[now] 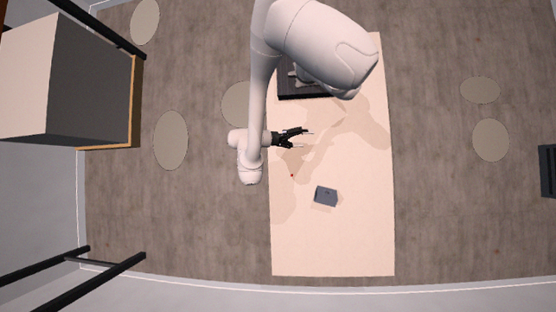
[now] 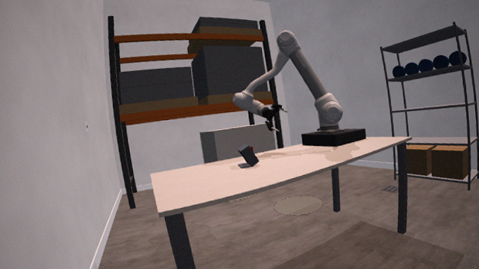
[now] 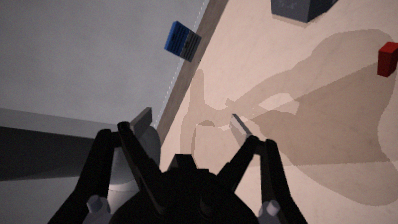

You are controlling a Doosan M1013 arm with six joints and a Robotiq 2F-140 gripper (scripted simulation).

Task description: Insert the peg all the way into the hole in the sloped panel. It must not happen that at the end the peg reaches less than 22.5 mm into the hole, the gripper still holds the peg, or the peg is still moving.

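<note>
My hand is 210 mm short of the peg, 190 mm above it and 100 mm to the left of it.
</note>
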